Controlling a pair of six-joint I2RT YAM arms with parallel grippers.
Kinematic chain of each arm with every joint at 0, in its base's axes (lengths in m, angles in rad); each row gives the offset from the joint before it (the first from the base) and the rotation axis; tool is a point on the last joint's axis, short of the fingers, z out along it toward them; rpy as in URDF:
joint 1: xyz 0 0 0.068 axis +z
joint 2: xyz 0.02 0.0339 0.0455 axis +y
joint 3: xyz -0.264 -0.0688 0 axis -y
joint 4: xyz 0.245 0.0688 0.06 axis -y
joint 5: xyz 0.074 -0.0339 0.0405 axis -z
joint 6: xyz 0.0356 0 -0.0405 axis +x
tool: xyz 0 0 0 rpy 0 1.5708 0
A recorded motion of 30 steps. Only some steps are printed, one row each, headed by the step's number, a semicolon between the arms.
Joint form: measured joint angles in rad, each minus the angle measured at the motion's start. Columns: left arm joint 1, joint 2, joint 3, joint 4, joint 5, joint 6; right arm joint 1, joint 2, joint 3, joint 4, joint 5, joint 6.
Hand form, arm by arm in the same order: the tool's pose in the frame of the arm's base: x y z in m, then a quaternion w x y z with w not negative. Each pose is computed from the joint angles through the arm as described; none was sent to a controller.
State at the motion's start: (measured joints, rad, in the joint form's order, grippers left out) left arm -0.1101 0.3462 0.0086 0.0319 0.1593 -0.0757; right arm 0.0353 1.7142 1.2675 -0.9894 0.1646 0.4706
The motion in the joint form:
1: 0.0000 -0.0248 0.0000 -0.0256 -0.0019 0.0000; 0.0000 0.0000 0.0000 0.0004 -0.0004 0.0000
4: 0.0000 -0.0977 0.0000 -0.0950 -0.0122 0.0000; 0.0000 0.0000 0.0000 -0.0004 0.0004 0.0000
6: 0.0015 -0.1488 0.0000 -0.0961 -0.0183 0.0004; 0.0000 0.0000 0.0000 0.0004 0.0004 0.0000
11: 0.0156 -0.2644 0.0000 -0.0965 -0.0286 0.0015; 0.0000 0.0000 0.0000 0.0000 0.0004 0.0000
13: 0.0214 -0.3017 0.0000 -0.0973 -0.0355 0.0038; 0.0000 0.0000 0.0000 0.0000 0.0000 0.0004
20: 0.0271 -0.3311 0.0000 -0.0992 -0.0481 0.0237; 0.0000 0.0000 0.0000 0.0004 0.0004 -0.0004
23: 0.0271 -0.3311 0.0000 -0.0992 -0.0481 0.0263; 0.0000 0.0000 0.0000 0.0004 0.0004 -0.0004
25: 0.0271 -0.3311 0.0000 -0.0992 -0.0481 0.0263; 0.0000 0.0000 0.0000 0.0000 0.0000 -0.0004
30: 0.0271 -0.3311 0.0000 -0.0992 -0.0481 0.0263; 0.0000 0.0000 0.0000 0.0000 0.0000 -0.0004
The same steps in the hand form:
1: 0.1238 -0.0193 0.1457 0.58062 0.06028 0.80335 -0.11780; 0.3193 0.0055 0.2149 0.08560 0.22012 0.96970 -0.06238
4: 0.1193 -0.0184 0.1459 0.58265 0.05734 0.80268 -0.11375; 0.3192 0.0054 0.2149 0.08532 0.22012 0.96970 -0.06287
6: 0.1176 -0.0179 0.1509 0.60303 0.05625 0.78788 -0.11154; 0.3193 0.0054 0.2149 0.08570 0.22014 0.96967 -0.06277
11: 0.1129 -0.0154 0.1620 0.64887 0.05052 0.75203 -0.10428; 0.3193 0.0054 0.2149 0.08551 0.22013 0.96968 -0.06282
13: 0.1112 -0.0143 0.1654 0.66328 0.04769 0.74021 -0.09942; 0.3193 0.0054 0.2149 0.08547 0.22031 0.96966 -0.06261
20: 0.1098 -0.0131 0.1678 0.67519 0.04915 0.73091 -0.08646; 0.3193 0.0054 0.2149 0.08569 0.21995 0.96971 -0.06278
23: 0.1098 -0.0131 0.1678 0.67530 0.05010 0.73084 -0.08558; 0.3193 0.0054 0.2149 0.08569 0.21995 0.96971 -0.06278
25: 0.1098 -0.0131 0.1678 0.67530 0.05010 0.73084 -0.08558; 0.3193 0.0054 0.2149 0.08545 0.21992 0.96975 -0.06264
30: 0.1098 -0.0131 0.1678 0.67530 0.05010 0.73084 -0.08558; 0.3193 0.0054 0.2149 0.08545 0.21992 0.96975 -0.06264

